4 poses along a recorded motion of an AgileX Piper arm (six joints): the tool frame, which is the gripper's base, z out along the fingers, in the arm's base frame.
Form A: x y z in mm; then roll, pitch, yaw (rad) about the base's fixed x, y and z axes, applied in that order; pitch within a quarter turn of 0, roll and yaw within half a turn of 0.
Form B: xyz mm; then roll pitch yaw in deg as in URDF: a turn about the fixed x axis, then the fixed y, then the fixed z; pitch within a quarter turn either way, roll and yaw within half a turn. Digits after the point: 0 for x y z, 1 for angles.
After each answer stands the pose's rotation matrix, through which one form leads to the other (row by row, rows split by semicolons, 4 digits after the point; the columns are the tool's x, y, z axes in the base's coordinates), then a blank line. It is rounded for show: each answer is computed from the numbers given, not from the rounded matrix.
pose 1, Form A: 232 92 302 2.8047 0.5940 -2.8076
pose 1, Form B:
232 92 302 160.7 34.0 -160.9
-0.7829 -0.4842 0.3907; -0.2717 0.8310 0.4854; -0.5597 0.2739 -0.7821

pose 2, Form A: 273 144 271 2.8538 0.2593 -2.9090
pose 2, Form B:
273 144 271 163.5 14.9 -166.7
-0.9405 -0.2918 0.1738; -0.2228 0.9163 0.3329; -0.2564 0.2743 -0.9268

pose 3, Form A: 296 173 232 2.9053 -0.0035 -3.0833
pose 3, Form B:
296 173 232 166.5 -0.2 -176.7
-0.9983 -0.0558 -0.0170; -0.0583 0.9706 0.2335; 0.0035 0.2341 -0.9722

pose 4, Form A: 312 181 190 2.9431 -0.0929 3.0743
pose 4, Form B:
312 181 190 168.6 -5.3 176.1
-0.9934 0.0842 -0.0775; 0.0670 0.9769 0.2029; 0.0928 0.1963 -0.9761

